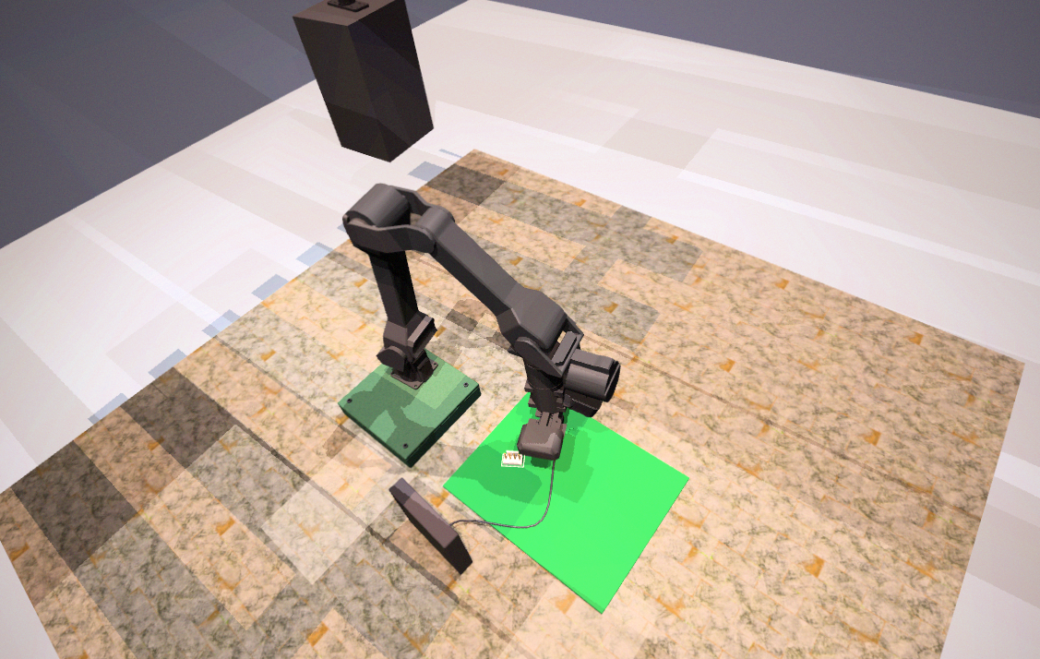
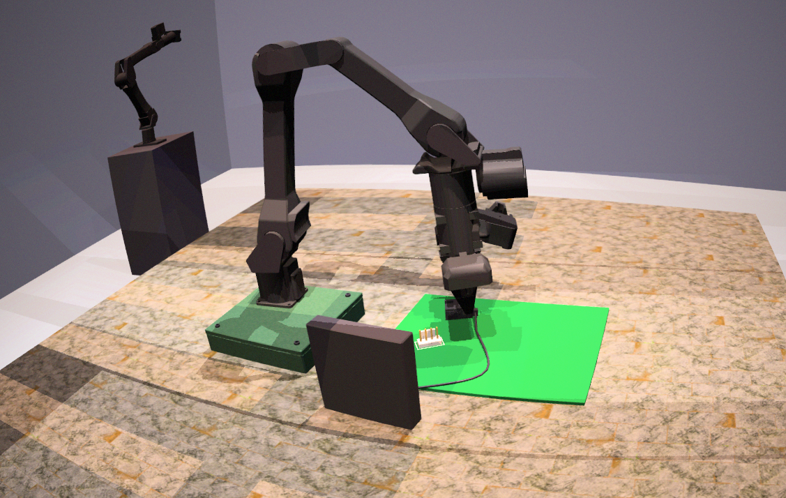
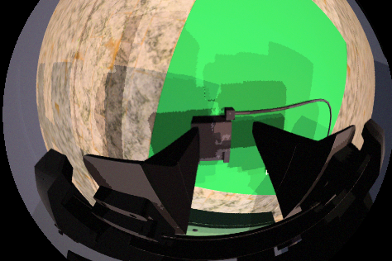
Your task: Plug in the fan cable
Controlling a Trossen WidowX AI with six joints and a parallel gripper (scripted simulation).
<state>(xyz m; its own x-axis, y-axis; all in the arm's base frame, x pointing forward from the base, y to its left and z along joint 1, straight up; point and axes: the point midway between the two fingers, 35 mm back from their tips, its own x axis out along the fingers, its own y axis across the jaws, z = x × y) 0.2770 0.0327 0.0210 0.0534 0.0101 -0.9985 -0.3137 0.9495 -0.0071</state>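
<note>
My gripper tip is now 2 cm past the dark fan plug, 1 cm to the right of it and 1 cm above it. The rest, counted from my gripper tip: green board: 7 cm to the right, 5 cm ahead, 4 cm below; dark fan: 24 cm to the right, 6 cm behind, 4 cm above; four-pin fan header: 8 cm to the right, 4 cm behind, 2 cm below.
</note>
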